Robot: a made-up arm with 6 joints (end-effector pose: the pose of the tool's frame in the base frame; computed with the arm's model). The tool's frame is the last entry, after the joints.
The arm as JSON. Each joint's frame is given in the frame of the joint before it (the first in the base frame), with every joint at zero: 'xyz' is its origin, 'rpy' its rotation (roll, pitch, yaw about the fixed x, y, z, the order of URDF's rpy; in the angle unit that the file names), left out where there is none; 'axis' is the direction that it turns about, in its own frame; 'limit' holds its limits. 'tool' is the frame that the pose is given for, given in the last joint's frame.
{
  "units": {
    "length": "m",
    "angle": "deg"
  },
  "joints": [
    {
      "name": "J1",
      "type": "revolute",
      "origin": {
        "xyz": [
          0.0,
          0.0,
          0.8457
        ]
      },
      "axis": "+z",
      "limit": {
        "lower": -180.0,
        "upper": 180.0
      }
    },
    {
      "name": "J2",
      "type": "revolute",
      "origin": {
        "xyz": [
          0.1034,
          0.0,
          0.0
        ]
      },
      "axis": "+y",
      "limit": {
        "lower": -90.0,
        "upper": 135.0
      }
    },
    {
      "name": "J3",
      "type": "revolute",
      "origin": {
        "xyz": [
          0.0,
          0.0,
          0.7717
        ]
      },
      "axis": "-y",
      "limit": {
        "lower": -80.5,
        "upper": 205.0
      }
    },
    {
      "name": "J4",
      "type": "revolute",
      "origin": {
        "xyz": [
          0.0,
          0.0,
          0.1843
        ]
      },
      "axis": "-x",
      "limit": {
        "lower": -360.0,
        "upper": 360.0
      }
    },
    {
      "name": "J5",
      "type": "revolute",
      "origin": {
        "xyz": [
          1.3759,
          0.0,
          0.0
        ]
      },
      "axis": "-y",
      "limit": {
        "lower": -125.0,
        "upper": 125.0
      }
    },
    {
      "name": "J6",
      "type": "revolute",
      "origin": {
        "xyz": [
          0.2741,
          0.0,
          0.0
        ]
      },
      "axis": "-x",
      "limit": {
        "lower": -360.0,
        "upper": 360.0
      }
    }
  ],
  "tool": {
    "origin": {
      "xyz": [
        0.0,
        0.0,
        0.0
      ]
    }
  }
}
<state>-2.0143 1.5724 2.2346 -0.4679 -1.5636 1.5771</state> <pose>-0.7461 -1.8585 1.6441 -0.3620 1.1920 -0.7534</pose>
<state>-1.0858 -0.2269 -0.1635 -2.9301 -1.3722 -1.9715</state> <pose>0.6693 -1.1491 2.1343 -1.8618 -0.6454 -1.4658</pose>
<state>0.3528 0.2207 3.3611 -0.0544 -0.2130 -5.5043</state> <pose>-1.2882 -0.4710 1.4742 0.3449 -2.6396 -0.9430</pose>
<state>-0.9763 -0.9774 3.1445 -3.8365 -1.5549 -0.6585</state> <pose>-0.6925 0.7110 -0.0891 -1.6059 2.0847 0.1310</pose>
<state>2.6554 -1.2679 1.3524 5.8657 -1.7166 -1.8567</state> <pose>1.5048 -0.9197 1.7964 -0.7180 -1.5736 -1.9002</pose>
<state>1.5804 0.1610 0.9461 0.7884 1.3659 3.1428</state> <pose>-0.1997 0.9739 2.8836 -0.6074 -1.0225 -2.1924</pose>
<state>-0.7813 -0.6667 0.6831 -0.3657 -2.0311 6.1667</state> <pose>0.0228 0.1011 2.6659 0.3264 0.6184 -0.4192</pose>
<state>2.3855 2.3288 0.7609 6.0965 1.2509 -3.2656</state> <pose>-0.7730 0.7953 -1.1456 1.3390 2.5640 -0.3707</pose>
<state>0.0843 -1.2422 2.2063 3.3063 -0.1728 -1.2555</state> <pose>-2.1194 -0.1713 0.3775 -0.6383 1.4593 2.4740</pose>
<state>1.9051 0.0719 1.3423 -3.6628 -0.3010 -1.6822</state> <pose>-0.0930 0.3912 3.2551 0.7066 -1.2884 0.7326</pose>
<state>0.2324 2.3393 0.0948 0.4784 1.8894 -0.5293</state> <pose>0.1456 0.1576 -0.9580 0.6925 0.5444 0.5413</pose>
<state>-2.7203 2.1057 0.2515 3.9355 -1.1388 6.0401</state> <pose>-0.5616 -0.4462 -1.0792 -1.3206 1.9711 0.0057</pose>
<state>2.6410 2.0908 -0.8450 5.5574 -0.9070 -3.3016</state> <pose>0.5755 -0.4782 0.1243 0.5956 -0.8983 -0.7917</pose>
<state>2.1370 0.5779 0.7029 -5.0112 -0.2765 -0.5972</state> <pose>-1.0831 1.8372 1.8575 -0.4106 -0.6335 1.7840</pose>
